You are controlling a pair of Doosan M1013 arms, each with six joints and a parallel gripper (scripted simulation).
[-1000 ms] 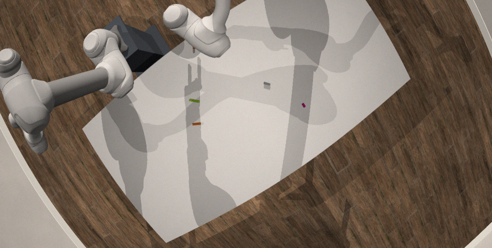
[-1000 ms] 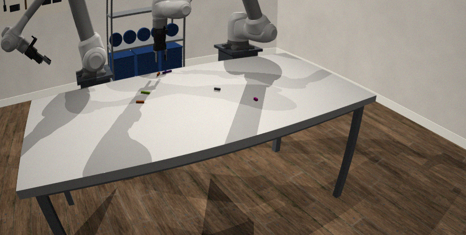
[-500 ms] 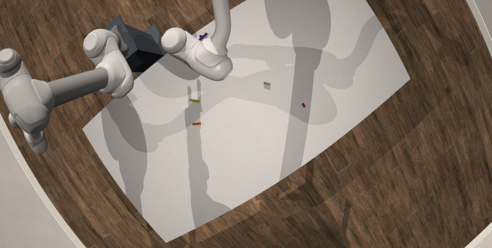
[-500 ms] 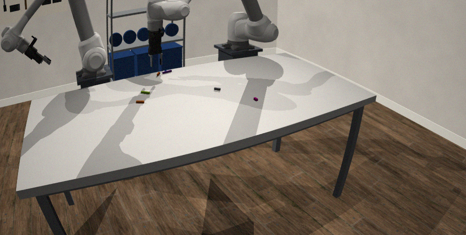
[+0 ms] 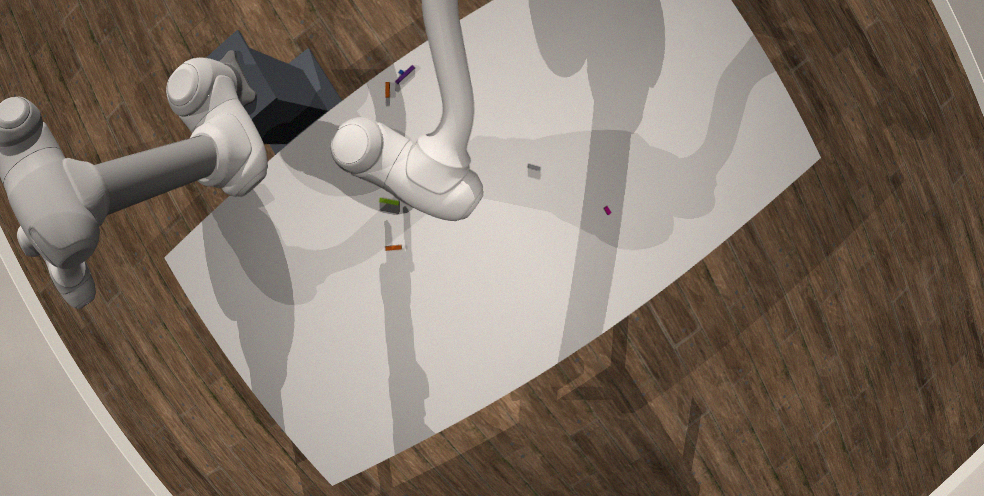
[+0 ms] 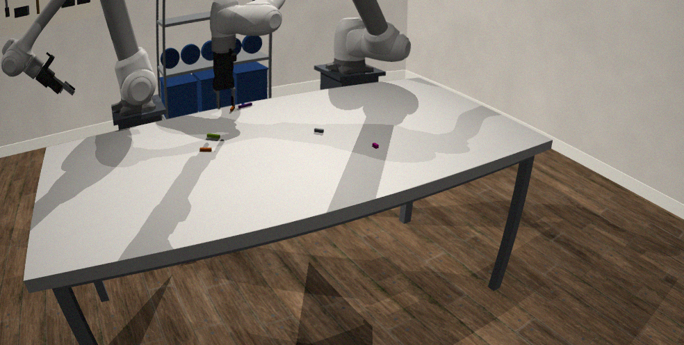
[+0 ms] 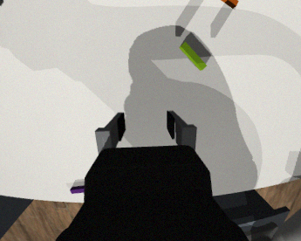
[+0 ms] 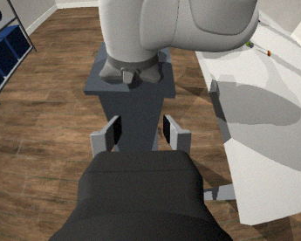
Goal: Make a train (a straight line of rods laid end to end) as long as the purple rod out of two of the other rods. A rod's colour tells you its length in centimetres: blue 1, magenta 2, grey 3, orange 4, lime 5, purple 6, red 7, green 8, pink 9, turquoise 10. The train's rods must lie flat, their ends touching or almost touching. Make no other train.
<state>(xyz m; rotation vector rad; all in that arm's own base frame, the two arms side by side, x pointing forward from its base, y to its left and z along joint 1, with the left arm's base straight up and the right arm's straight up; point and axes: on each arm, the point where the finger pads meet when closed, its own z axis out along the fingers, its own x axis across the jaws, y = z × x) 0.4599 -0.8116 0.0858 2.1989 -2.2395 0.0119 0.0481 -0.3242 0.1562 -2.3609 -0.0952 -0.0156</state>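
My left hand is 8 cm short of the lime rod, 8 cm to the left of it and 8 cm above it. Round my left hand: grey rod 22 cm ahead, 26 cm to the left, 8 cm below; purple rod 16 cm behind, 13 cm to the left, 8 cm below; blue rod 17 cm behind, 13 cm to the left, 8 cm below.
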